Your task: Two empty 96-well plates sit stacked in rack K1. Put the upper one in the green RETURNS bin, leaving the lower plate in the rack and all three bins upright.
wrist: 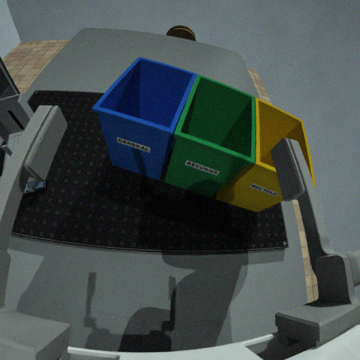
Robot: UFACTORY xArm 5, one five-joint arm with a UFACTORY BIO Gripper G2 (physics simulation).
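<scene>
The green RETURNS bin (200, 156) stands upright in the middle of the wrist view, between the blue GENERAL bin (150, 136) and the yellow RECYCLE bin (250, 199). Both of these are upright too. The visible inside of the green bin shows no plate. At the left edge, partly behind the left finger, is part of a grey rack (13, 111) with a pale, ribbed bit of a plate (15, 140). How many plates it holds cannot be told. My gripper (169, 156) is wide open and empty, with the bins showing between its fingers.
The bins stand side by side on a black dotted mat (75, 220) on the grey table (125, 45). A dark unit (5, 82) is at the far left edge. A small bluish piece (37, 186) shows beside the left finger. A brown round object (181, 33) is beyond the table's far edge.
</scene>
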